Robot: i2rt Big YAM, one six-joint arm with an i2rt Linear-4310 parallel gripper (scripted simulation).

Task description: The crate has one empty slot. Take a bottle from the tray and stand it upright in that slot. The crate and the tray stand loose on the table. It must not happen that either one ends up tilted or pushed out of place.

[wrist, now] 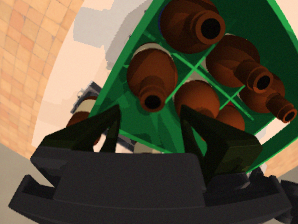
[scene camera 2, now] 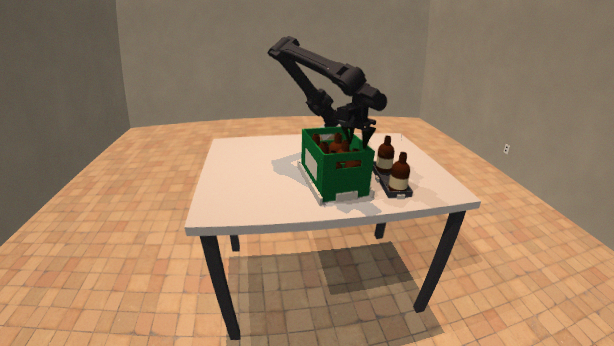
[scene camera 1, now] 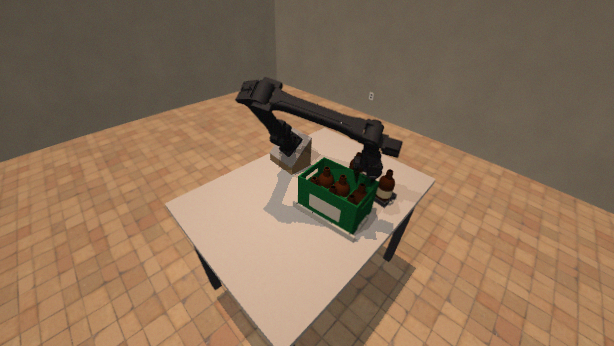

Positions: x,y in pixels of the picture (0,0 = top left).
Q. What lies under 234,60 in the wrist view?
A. A bottle.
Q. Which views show the green crate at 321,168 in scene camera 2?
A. The wrist view, scene camera 2 and scene camera 1: all of them.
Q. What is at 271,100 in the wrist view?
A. A bottle.
